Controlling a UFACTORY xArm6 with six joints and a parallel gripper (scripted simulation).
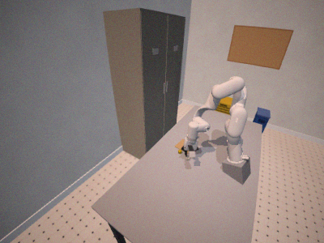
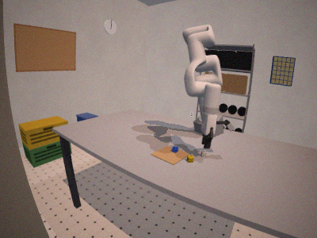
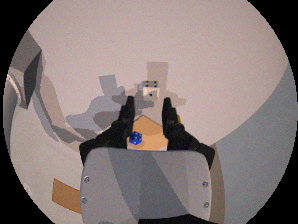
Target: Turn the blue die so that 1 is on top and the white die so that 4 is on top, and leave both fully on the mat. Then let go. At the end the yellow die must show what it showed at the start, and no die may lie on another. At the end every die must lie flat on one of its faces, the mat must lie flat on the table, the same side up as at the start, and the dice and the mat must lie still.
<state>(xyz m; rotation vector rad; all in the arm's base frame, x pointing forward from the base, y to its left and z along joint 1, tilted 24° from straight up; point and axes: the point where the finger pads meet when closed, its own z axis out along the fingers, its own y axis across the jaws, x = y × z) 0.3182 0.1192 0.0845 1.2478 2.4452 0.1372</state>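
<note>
My hand is 6 cm above the white die. Round my hand: blue die 14 cm to the right, 6 cm below, 6 cm ahead; yellow die 9 cm ahead, 6 cm below, 4 cm to the right; tan mat 14 cm to the right, 10 cm ahead, 7 cm below.
</note>
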